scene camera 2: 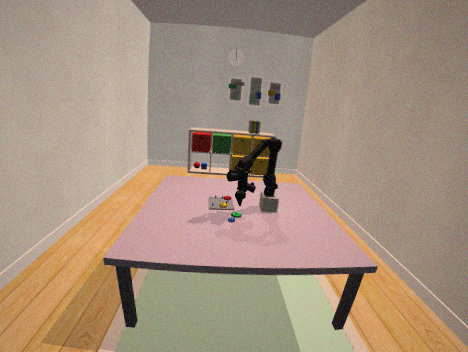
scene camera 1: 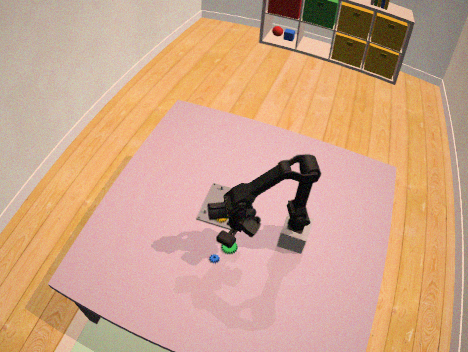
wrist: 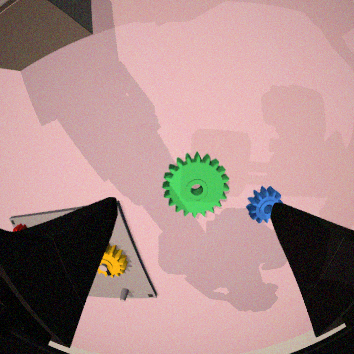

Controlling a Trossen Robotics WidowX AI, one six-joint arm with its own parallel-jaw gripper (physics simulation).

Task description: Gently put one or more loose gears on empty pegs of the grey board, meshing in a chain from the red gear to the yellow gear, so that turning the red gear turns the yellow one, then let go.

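Seen in the pictures: gripper, fingertip midpoint: (scene camera 2: 240, 203) (scene camera 1: 235, 237) (wrist: 198, 208); arm's base, link origin: (scene camera 2: 269, 194) (scene camera 1: 296, 224).
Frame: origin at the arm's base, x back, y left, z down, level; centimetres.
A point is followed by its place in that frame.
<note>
The green gear (scene camera 1: 229, 248) {x -21.6, y 15.6, z 8.9 cm} (scene camera 2: 236, 214) {x -22.2, y 16.7, z 8.5 cm} (wrist: 180, 185) {x -21.6, y 13.0, z 9.1 cm} lies loose on the table, with the smaller blue gear (scene camera 1: 214, 258) {x -24.8, y 22.9, z 8.8 cm} (scene camera 2: 231, 220) {x -25.3, y 23.5, z 9.5 cm} (wrist: 259, 202) {x -24.4, y 21.0, z 9.1 cm} loose beside it, apart. The grey board (scene camera 1: 212, 196) {x -39.0, y -6.2, z 9.8 cm} (scene camera 2: 216, 201) {x -36.0, y -4.9, z 9.8 cm} (wrist: 136, 275) {x -34.5, y 5.7, z 9.8 cm} carries the yellow gear (scene camera 1: 221, 220) {x -29.9, y 4.6, z 8.5 cm} (scene camera 2: 223, 205) {x -30.8, y 4.5, z 8.3 cm} (wrist: 116, 261) {x -30.3, y 4.4, z 8.3 cm}, the red gear (scene camera 2: 227, 197) {x -28.3, y -10.4, z 8.3 cm} (wrist: 20, 228) {x -25.9, y -10.7, z 8.6 cm} and bare pegs, one of them a peg (wrist: 124, 294) {x -37.8, y 3.2, z 8.6 cm} near a corner. My gripper (scene camera 1: 239, 233) {x -20.0, y 14.1, z 1.6 cm} (scene camera 2: 240, 201) {x -20.0, y 14.1, z 1.6 cm} (wrist: 198, 208) {x -20.0, y 14.1, z 1.6 cm} is open and empty above the table by the green gear. In the wrist view its left finger hides much of the board, and its right fingertip overlaps the blue gear's edge.
The arm's grey base block (scene camera 1: 292, 241) {x 0.9, y 5.6, z 3.6 cm} (scene camera 2: 269, 202) {x -0.1, y 5.7, z 3.3 cm} stands on the pink table (scene camera 1: 320, 285) {x 18.7, y 17.0, z 10.6 cm} (scene camera 2: 165, 245) {x -57.6, y 53.5, z 10.6 cm}, right of the board. The arm covers part of the board in scene camera 1. A shelf unit (scene camera 1: 330, 61) (scene camera 2: 189, 150) stands by the far wall.
</note>
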